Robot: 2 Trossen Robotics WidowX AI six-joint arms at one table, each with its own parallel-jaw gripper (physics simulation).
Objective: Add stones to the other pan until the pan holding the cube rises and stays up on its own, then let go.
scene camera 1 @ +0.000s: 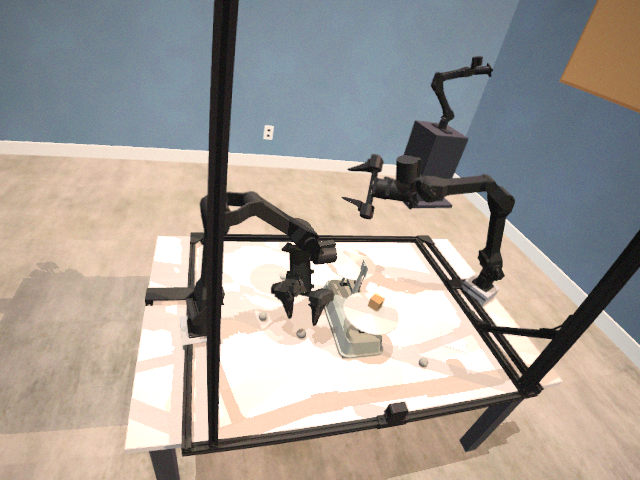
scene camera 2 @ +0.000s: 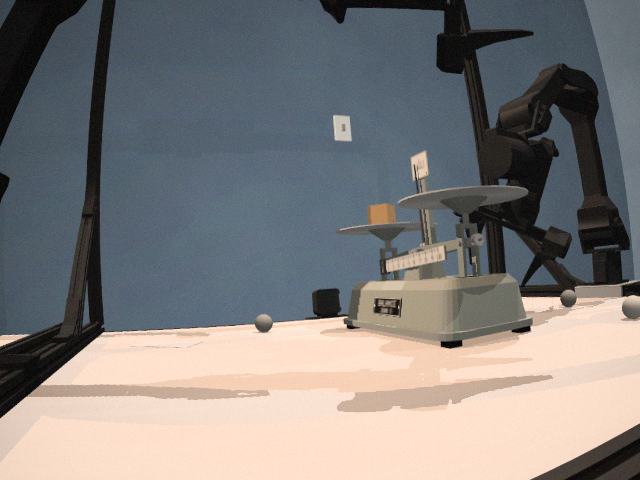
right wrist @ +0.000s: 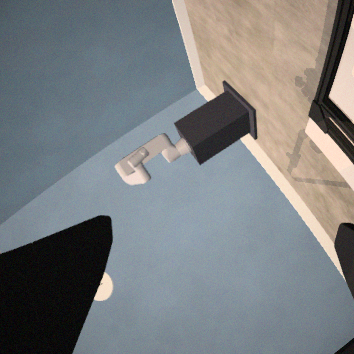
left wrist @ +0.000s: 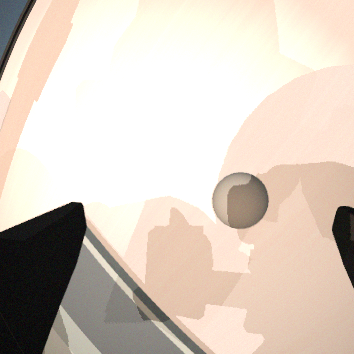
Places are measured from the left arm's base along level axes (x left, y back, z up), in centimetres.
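Pixels of known places: left gripper, fingertip midpoint: (scene camera 1: 301, 322) (left wrist: 215, 218); right gripper, fingertip midpoint: (scene camera 1: 344, 183) (right wrist: 230, 233); left arm's base, link origin: (scene camera 1: 199, 327) (scene camera 2: 608, 283); right arm's base, link origin: (scene camera 1: 482, 284).
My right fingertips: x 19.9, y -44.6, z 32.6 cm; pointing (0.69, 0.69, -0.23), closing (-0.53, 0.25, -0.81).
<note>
For each thing: its middle in the pictures, then the offset to it from my right fingertips. "spot": a spot on its surface instead.
- orange cube, body centre: (scene camera 2: 381, 216) (scene camera 1: 376, 302) dx -31.8, dy -0.1, dz -18.8 cm
- grey stone, body centre: (left wrist: 239, 200) (scene camera 1: 301, 333) dx -26.9, dy +17.4, dz -33.4 cm
- second stone, body centre: (scene camera 2: 568, 298) (scene camera 1: 263, 316) dx -18.4, dy +26.5, dz -33.4 cm
- third stone, body centre: (scene camera 2: 263, 323) (scene camera 1: 423, 362) dx -44.5, dy -14.1, dz -33.4 cm
- balance's edge, surface spot: (left wrist: 165, 320) spot: dx -26.2, dy +7.9, dz -33.5 cm
- upright scale plate, surface spot: (scene camera 2: 419, 165) (scene camera 1: 364, 268) spot: dx -24.2, dy +1.4, dz -13.1 cm
- small black box, surface spot: (scene camera 2: 326, 302) spot: dx -55.1, dy +2.4, dz -31.7 cm
The orange cube (scene camera 1: 376, 301) (scene camera 2: 381, 213) rests on one pan (scene camera 1: 361, 321) (scene camera 2: 379, 228) of the grey-green balance (scene camera 1: 361, 345) (scene camera 2: 439, 304). The other pan (scene camera 2: 467, 195) is bare and higher in scene camera 2. My left gripper (scene camera 1: 302, 319) (left wrist: 215, 218) is open and empty, pointing down beside the balance, above a grey stone (scene camera 1: 301, 333) (left wrist: 240, 200) on the table. That stone shows between the fingers in the left wrist view. A second stone (scene camera 1: 263, 316) lies to its left, a third stone (scene camera 1: 423, 362) (scene camera 2: 263, 322) right of the balance. My right gripper (scene camera 1: 345, 183) (right wrist: 230, 233) is open and empty, high up.
The balance's edge (left wrist: 165, 320) runs close to one left finger. The upright scale plate (scene camera 1: 362, 269) (scene camera 2: 419, 165) rises between the pans. Black frame rails (scene camera 1: 310, 431) border the table, with a small black box (scene camera 1: 397, 411) (scene camera 2: 326, 302) on the front rail. A tall post (scene camera 1: 218, 155) stands at left.
</note>
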